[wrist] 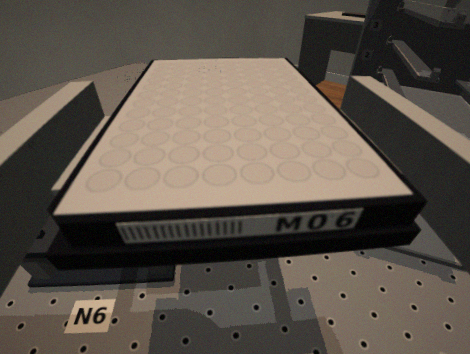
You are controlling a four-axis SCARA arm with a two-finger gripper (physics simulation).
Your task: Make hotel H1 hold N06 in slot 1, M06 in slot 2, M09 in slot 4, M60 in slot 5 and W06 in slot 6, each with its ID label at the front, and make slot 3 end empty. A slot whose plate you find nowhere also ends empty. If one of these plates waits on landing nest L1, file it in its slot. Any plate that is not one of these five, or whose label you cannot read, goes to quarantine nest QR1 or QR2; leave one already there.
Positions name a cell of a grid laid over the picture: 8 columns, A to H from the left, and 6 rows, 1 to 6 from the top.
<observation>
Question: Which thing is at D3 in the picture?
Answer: A plate M06.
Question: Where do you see a hotel base plate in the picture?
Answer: At H5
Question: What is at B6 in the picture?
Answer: A tag reading n6.
</observation>
